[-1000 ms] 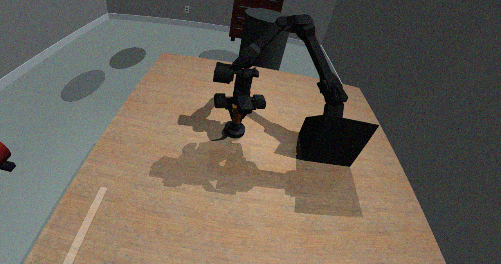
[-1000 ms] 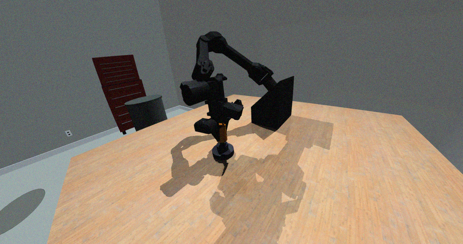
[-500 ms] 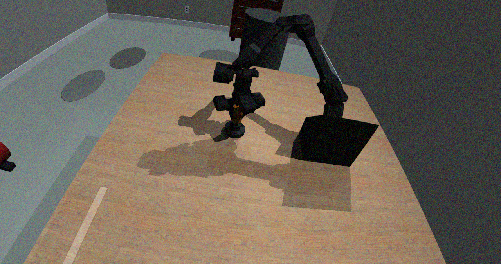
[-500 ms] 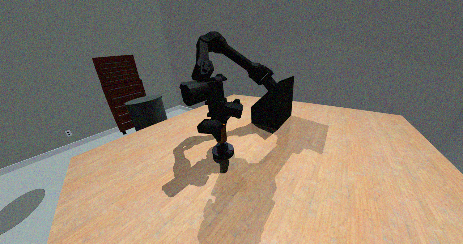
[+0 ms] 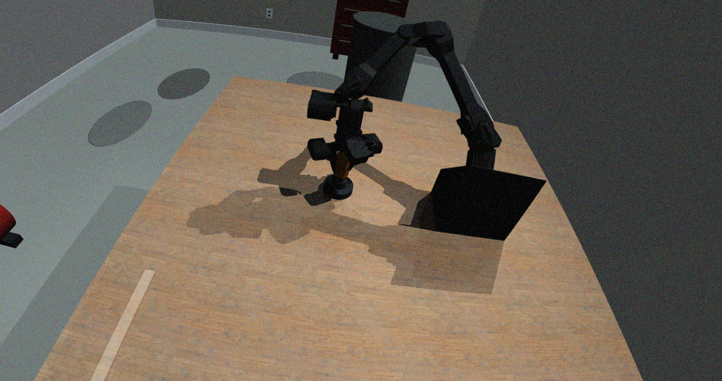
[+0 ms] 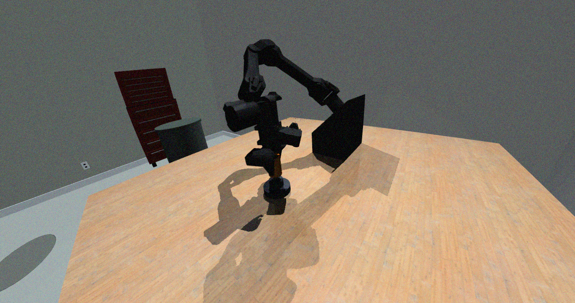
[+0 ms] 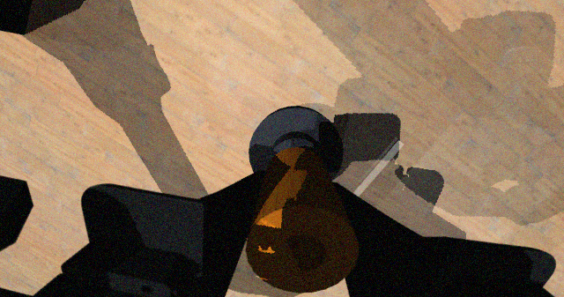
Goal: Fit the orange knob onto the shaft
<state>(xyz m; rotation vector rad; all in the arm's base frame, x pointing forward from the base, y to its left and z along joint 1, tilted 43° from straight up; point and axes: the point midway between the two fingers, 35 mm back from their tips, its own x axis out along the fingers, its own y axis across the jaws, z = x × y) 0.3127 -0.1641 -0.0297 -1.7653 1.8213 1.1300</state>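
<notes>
Right now the orange knob is 20 mm above my gripper tip. From my gripper tip the other things lie so: dark round pedestal (40 mm below).
</notes>
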